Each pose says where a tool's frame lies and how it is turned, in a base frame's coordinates. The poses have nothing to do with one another.
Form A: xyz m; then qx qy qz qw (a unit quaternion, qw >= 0).
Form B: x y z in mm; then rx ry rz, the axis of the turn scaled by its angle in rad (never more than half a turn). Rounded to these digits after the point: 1 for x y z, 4 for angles.
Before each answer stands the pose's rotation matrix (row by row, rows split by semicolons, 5 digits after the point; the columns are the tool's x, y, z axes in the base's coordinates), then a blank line. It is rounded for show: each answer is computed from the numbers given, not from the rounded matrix.
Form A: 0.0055 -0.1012 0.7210 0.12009 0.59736 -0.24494 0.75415
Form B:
0.16633 0.51292 0.84217; -0.22597 0.85117 -0.47377; -0.95983 -0.11150 0.25748

5.5 -101.2 721.0 0.2620 1.3034 -0.5344
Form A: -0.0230 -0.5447 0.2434 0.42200 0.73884 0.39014 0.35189
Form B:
-0.39618 0.34901 0.84926; 0.89815 0.33942 0.27951; -0.19070 0.87349 -0.44793

-23.0 -544.7 243.4 1.0921 1.9121 1.0097
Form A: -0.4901 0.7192 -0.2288 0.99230 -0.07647 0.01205 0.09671
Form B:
0.98801 -0.15409 0.00912; -0.14943 -0.96960 -0.19377; 0.03871 0.19009 -0.98100

-490.1 719.2 -228.8 2.9389 -0.2265 0.0357
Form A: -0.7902 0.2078 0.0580 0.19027 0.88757 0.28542 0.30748
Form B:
-0.73850 0.16224 0.65444; 0.51328 0.76466 0.38966; -0.43721 0.62367 -0.64798

-790.2 207.8 58.0 0.5032 2.3473 0.7548
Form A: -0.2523 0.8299 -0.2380 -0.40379 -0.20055 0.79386 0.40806
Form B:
-0.34088 -0.48593 -0.80478; 0.80985 -0.58653 0.01112; -0.47744 -0.64796 0.59346

-252.3 829.9 -238.0 -1.0177 -0.5055 2.0008
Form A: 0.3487 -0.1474 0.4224 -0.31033 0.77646 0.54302 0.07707
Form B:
-0.79551 -0.56562 -0.21735; -0.39821 0.21765 0.89110; -0.45671 0.79543 -0.39838

348.7 -147.4 422.4 -0.9298 2.3264 1.6270
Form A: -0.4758 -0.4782 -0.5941 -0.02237 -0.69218 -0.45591 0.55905
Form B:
-0.37393 0.54072 -0.75353; -0.47878 0.58329 0.65615; 0.79432 0.60613 0.04078

-475.8 -478.2 -594.1 -0.0527 -1.6322 -1.0750
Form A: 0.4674 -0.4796 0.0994 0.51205 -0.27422 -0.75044 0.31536
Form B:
-0.27671 0.19249 -0.94148; -0.75414 -0.65070 0.08861; -0.59557 0.73453 0.32522

467.4 -479.6 99.4 1.3489 -0.7224 -1.9769
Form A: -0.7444 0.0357 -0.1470 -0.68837 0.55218 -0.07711 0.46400
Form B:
0.37830 -0.68865 0.61858; -0.83177 0.04040 0.55365; -0.40626 -0.72397 -0.55752

-744.4 35.7 -147.0 -1.6914 1.3568 -0.1895
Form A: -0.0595 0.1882 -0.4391 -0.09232 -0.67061 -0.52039 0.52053
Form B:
-0.44105 0.66558 -0.60206; -0.41794 0.44134 0.79407; 0.79423 0.60185 0.08352

-59.5 188.2 -439.1 -0.2213 -1.6074 -1.2474
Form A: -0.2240 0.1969 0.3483 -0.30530 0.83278 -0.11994 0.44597
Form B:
-0.41581 -0.40151 0.81602; -0.61547 0.78481 0.07254; -0.66955 -0.47207 -0.57345

-224.0 196.9 348.3 -0.7562 2.0628 -0.2971
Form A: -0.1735 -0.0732 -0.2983 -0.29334 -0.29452 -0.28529 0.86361
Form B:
0.66374 0.66555 -0.34133; -0.31997 0.66512 0.67471; 0.67607 -0.33861 0.65442

-173.5 -73.2 -298.3 -0.6149 -0.6174 -0.5980
